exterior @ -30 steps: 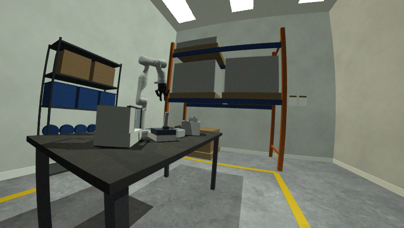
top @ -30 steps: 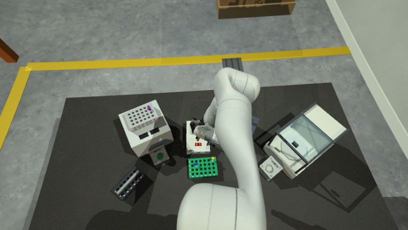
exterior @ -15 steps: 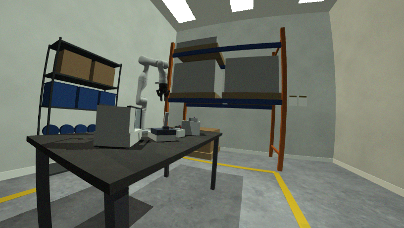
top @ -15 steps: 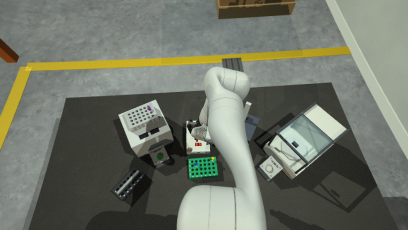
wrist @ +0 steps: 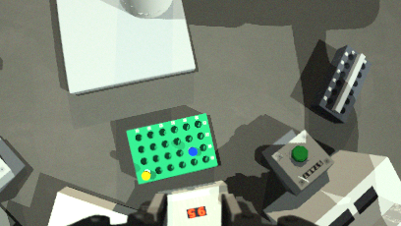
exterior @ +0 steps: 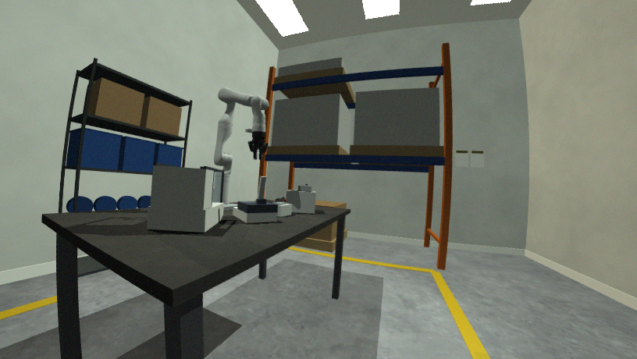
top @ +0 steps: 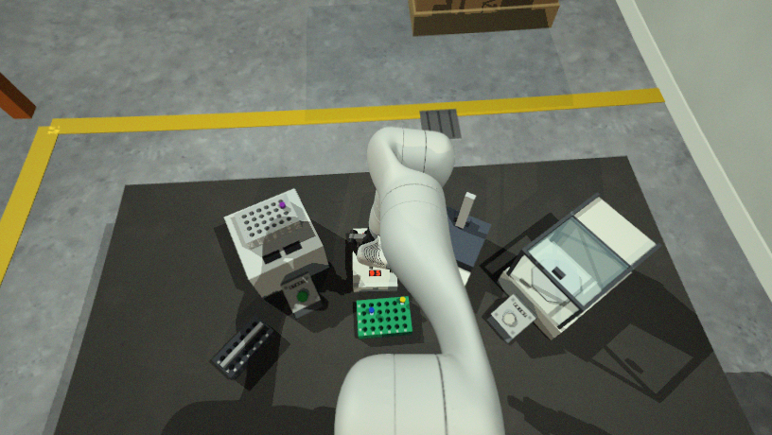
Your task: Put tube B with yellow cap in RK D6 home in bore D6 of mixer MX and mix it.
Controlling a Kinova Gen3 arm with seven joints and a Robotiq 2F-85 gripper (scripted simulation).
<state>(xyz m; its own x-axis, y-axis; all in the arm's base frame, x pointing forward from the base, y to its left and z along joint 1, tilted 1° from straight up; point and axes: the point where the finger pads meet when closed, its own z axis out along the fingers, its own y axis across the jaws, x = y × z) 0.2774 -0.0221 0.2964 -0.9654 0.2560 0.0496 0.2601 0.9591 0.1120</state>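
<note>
Now: hand 29 cm above the tube B, 5 cm to the left of it and 1 cm short of it. From my hand the other things lie so: blue-capped tube (29 cm below, 3 cm to the left); then green tube rack RK (30 cm below, 1 cm behind); then green start key (25 cm below, 19 cm to the left, 4 cm ahead).
</note>
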